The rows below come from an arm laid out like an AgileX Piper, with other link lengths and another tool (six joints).
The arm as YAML. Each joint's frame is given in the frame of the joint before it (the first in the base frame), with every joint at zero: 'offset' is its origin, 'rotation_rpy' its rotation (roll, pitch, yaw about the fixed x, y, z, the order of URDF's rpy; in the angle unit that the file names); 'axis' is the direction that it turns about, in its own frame. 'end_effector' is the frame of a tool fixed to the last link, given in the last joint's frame.
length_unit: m
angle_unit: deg
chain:
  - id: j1
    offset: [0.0, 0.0, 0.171]
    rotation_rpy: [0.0, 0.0, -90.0]
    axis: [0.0, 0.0, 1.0]
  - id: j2
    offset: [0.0, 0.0, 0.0]
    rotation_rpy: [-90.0, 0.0, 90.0]
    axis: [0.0, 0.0, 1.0]
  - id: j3
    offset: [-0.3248, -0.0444, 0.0]
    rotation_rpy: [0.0, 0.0, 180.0]
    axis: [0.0, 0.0, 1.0]
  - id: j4
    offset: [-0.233, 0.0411, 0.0]
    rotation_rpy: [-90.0, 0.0, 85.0]
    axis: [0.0, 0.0, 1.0]
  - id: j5
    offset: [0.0, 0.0, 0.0]
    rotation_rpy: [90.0, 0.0, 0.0]
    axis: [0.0, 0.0, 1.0]
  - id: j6
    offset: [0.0, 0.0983, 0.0]
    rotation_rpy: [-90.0, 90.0, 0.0]
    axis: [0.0, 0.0, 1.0]
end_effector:
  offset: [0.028, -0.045, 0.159]
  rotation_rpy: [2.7, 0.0, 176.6]
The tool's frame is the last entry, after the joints.
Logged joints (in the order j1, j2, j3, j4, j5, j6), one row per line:
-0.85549 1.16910 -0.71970 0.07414 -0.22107 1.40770
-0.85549 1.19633 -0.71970 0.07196 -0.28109 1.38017
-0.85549 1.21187 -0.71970 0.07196 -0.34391 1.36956
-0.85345 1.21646 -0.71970 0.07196 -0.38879 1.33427
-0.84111 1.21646 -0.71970 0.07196 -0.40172 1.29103
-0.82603 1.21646 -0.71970 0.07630 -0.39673 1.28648
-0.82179 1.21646 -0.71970 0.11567 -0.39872 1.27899
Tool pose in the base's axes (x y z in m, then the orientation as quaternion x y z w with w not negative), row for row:
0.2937 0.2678 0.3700 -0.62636 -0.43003 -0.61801 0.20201
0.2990 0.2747 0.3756 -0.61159 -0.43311 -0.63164 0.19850
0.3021 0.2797 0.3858 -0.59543 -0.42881 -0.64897 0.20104
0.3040 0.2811 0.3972 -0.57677 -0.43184 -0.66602 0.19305
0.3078 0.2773 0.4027 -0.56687 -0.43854 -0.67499 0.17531
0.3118 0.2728 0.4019 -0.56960 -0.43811 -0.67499 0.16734
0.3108 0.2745 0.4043 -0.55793 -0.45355 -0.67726 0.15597
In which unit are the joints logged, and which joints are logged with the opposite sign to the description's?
The joints are logged in radians. Opposite sign: j1, j4.
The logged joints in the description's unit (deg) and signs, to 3 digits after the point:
49.016 66.984 -41.236 -4.248 -12.666 80.655
49.016 68.545 -41.236 -4.123 -16.105 79.078
49.016 69.435 -41.236 -4.123 -19.705 78.470
48.899 69.698 -41.236 -4.123 -22.276 76.448
48.192 69.698 -41.236 -4.123 -23.017 73.971
47.328 69.698 -41.236 -4.372 -22.731 73.710
47.085 69.698 -41.236 -6.627 -22.845 73.281

